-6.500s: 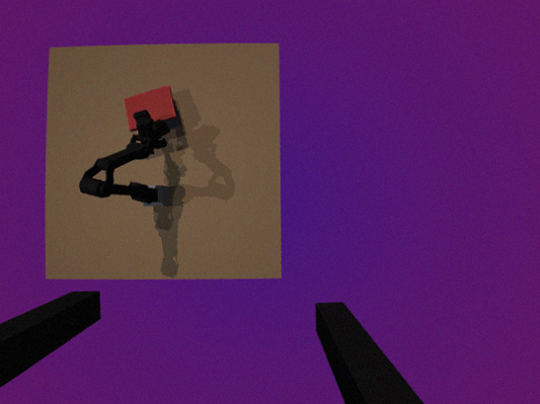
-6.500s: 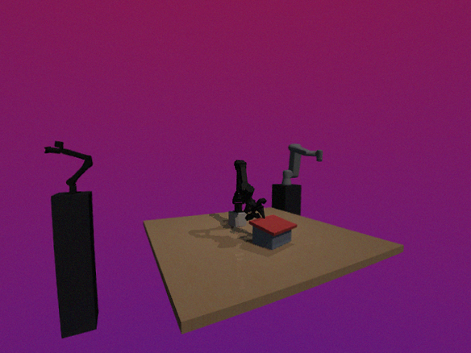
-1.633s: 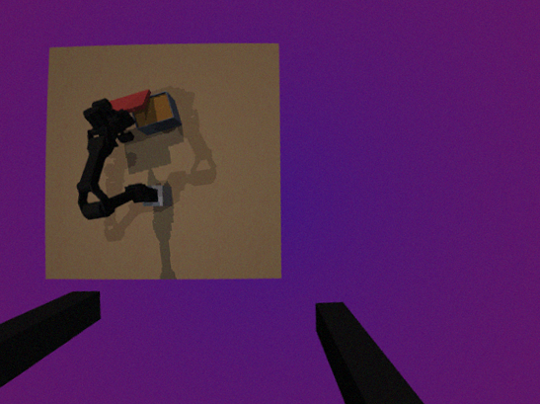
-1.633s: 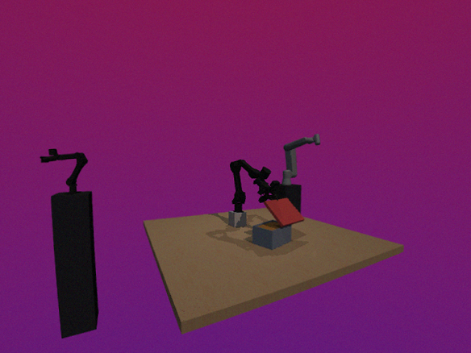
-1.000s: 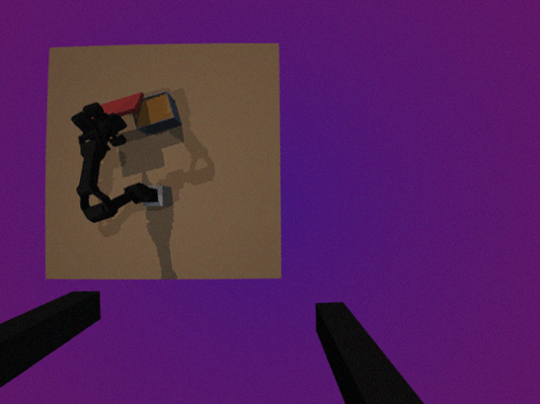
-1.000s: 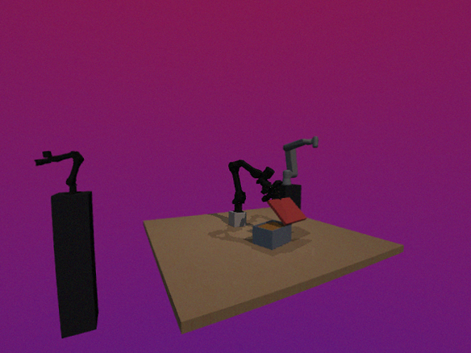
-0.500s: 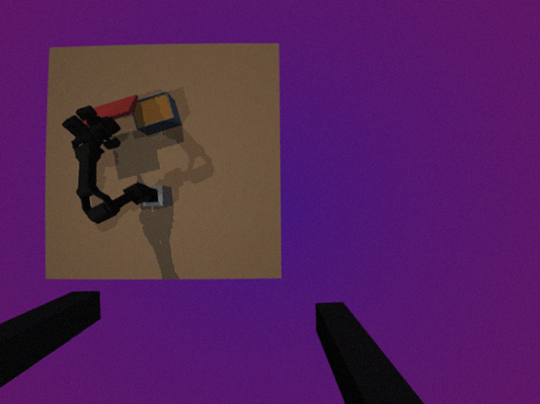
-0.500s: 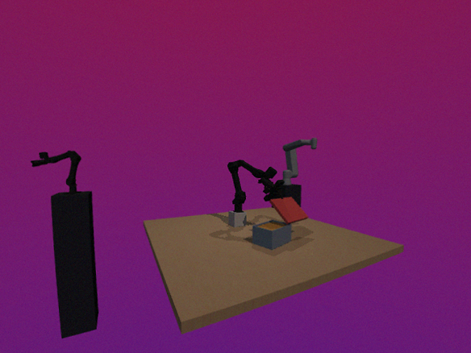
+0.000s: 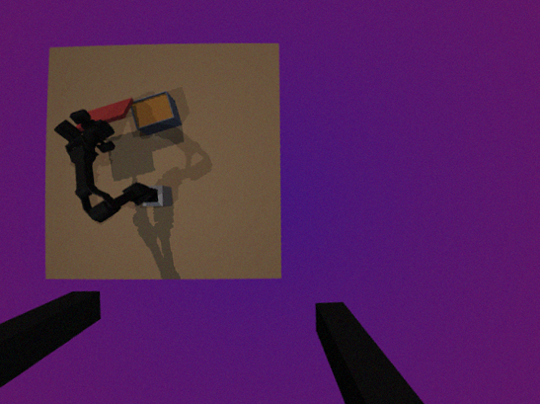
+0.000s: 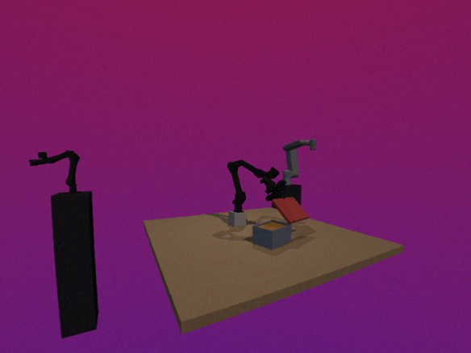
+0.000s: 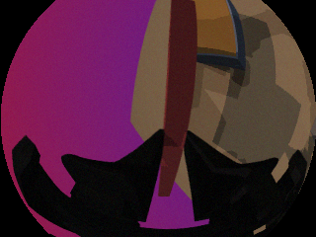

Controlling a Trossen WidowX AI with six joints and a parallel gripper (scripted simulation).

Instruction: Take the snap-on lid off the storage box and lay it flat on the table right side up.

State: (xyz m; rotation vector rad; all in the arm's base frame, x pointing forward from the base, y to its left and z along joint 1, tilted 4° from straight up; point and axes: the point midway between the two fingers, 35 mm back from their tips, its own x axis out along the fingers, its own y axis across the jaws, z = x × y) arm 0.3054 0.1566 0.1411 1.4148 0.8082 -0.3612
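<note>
My gripper tip is 6 cm short of the red lid, 1 cm to the right of it and 5 cm above it. Round my gripper tip: blue-grey storage box (11 cm ahead, 17 cm to the right, 18 cm below).
</note>
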